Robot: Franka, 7 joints.
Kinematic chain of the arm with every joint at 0, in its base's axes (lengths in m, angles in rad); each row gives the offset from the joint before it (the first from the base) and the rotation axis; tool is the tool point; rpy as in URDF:
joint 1: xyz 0 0 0.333 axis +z
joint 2: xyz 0 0 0 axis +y
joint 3: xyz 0 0 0.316 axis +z
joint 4: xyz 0.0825 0 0 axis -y
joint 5: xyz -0.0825 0 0.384 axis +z
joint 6: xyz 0 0 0 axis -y
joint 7: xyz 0.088 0 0 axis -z
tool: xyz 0 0 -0.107 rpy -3.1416 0 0
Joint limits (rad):
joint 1: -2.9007..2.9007
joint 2: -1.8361..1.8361
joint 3: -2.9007..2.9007
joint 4: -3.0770..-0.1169
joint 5: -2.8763..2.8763
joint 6: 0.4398..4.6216
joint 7: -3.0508..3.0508
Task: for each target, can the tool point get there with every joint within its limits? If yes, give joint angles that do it. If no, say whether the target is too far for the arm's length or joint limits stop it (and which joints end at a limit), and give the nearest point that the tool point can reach.
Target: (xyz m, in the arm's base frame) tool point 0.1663 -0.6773 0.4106
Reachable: yes | joints -0.9041 0.6259 -0.7211 -1.3893 1.0911 1.5902 0.4056
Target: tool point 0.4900 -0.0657 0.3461
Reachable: yes | joints -1.0671 0.4020 0.7271 -2.0951 -2.0041 3.7349 2.3091
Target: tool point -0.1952 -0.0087 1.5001
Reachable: no: too far | nearest point -0.1415 -0.0063 1.1791 | short by 0.325 m
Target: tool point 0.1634 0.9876 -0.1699
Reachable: no: too far | nearest point 0.1251 0.7563 -0.0521 | short by 0.262 m
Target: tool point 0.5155 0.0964 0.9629
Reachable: yes | joints 2.3611 -0.6424 -1.3729 -0.9468 1.5849 2.0766 -1.4880
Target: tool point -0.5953 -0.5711 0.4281
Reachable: yes | joints 1.2728 -1.2776 1.8486 -0.8054 0.1035 2.2671 0.6275
